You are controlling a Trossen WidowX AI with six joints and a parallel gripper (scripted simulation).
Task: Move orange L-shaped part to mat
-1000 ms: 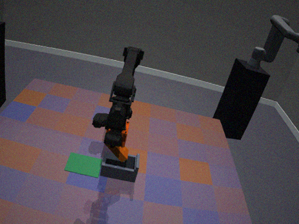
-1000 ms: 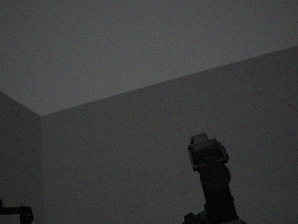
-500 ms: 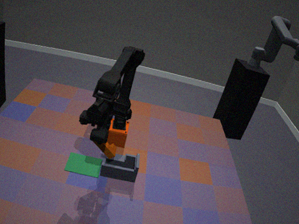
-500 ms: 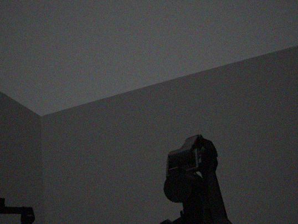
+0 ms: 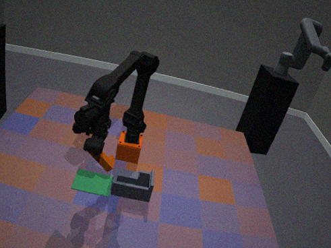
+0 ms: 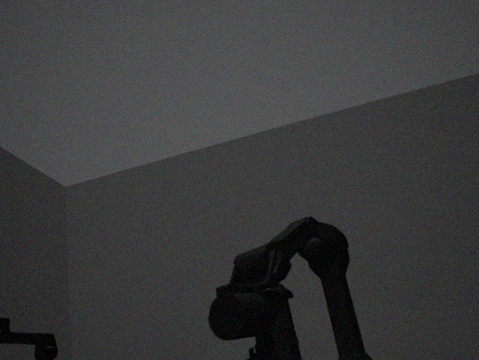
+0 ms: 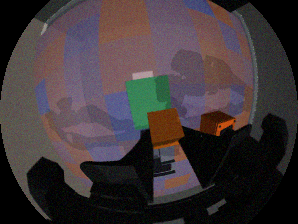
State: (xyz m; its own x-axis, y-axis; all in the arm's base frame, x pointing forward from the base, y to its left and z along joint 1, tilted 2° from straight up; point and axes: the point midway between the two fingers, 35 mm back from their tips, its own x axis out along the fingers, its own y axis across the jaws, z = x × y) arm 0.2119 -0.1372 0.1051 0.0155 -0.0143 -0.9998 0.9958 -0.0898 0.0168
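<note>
Right now the green mat is 17 cm below my gripper tip. The rest, counted from my gripper tip: orange L-shaped part 1 cm behind, 3 cm to the left, 3 cm below.
</note>
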